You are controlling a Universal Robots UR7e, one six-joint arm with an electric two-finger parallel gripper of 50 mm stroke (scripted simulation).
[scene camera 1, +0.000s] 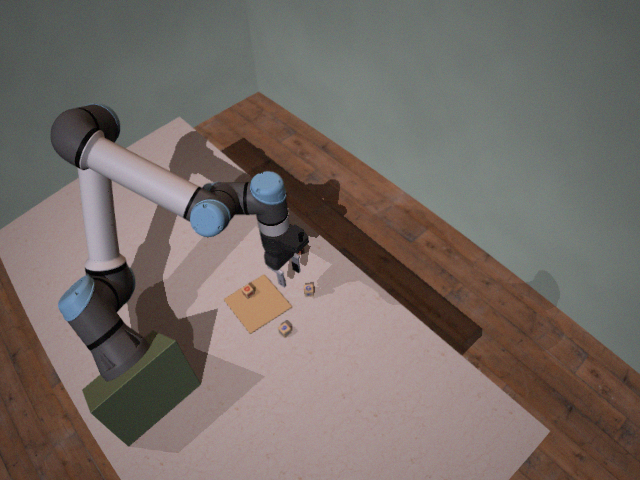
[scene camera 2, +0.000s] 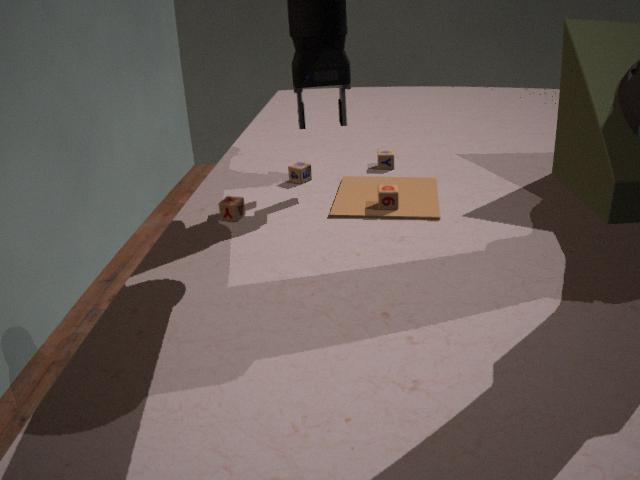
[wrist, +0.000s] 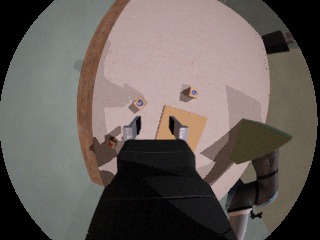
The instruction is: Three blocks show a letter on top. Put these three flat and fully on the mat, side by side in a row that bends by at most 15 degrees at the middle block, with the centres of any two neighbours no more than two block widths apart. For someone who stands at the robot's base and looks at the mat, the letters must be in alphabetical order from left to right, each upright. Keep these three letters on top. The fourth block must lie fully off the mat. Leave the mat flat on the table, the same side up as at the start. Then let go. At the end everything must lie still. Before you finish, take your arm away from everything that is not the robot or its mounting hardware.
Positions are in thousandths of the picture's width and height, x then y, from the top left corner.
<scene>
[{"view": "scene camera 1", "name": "my gripper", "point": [452, 578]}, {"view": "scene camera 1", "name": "tan mat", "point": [418, 632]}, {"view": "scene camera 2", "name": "my gripper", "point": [504, 261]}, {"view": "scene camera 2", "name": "tan mat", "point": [559, 411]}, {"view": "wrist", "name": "my gripper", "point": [486, 506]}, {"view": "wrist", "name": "tan mat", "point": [614, 515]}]
</scene>
